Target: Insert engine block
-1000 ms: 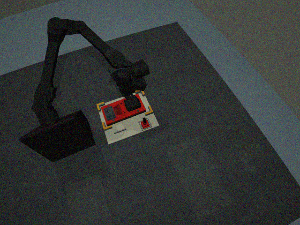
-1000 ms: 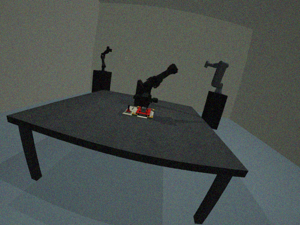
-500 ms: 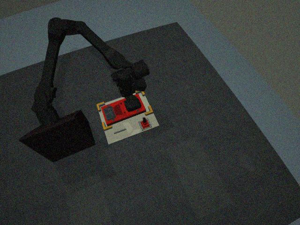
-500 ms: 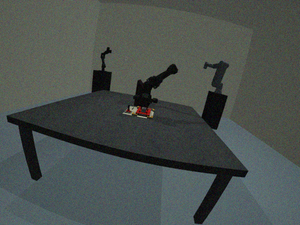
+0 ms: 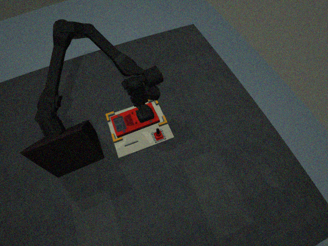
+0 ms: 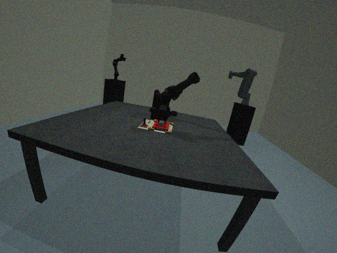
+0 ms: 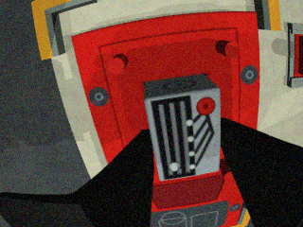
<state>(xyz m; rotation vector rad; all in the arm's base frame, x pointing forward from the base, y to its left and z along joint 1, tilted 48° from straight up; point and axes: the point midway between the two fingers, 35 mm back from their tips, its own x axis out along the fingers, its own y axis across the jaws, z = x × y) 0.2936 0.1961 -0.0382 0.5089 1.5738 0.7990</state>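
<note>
Right now the engine block is 1 cm below my gripper tip. From my gripper tip the other things lie so: thin grey bar 3 cm behind, 2 cm to the right, 3 cm below; then black post 4 cm ahead, 12 cm to the right, 1 cm below.
</note>
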